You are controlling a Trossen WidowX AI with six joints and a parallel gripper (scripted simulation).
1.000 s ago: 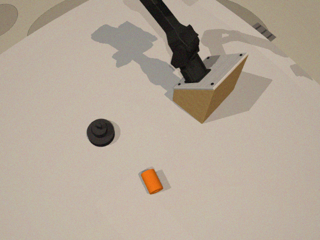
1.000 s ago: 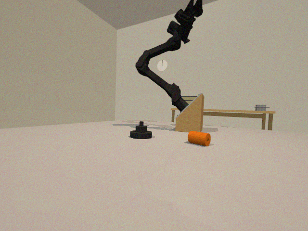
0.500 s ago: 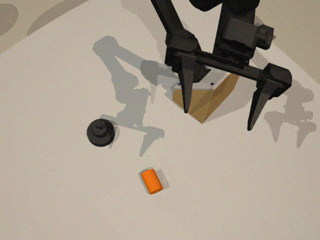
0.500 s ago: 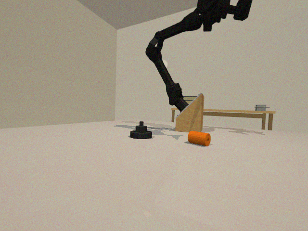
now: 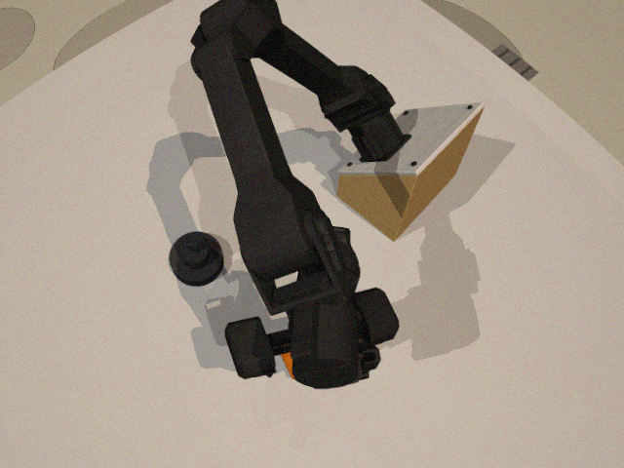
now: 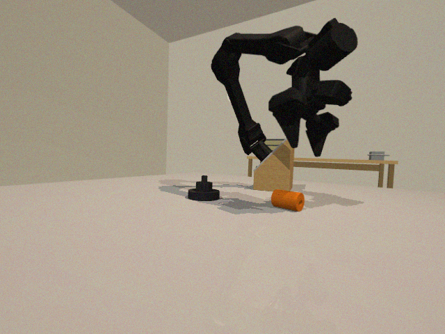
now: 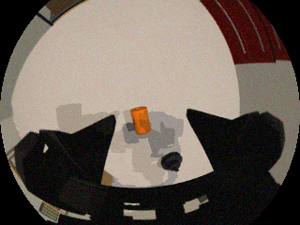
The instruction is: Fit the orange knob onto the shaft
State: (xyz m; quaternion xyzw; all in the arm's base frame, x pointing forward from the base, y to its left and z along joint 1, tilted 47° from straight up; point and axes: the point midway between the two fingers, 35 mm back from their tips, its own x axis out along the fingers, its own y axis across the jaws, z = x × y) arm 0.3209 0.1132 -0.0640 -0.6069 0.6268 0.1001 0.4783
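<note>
My gripper tip is 30 mm past the orange knob, 30 mm to the left of it and 110 mm above it. From my gripper tip the other things lie so: round dark pedestal 40 mm behind, 250 mm to the right, 100 mm below.
</note>
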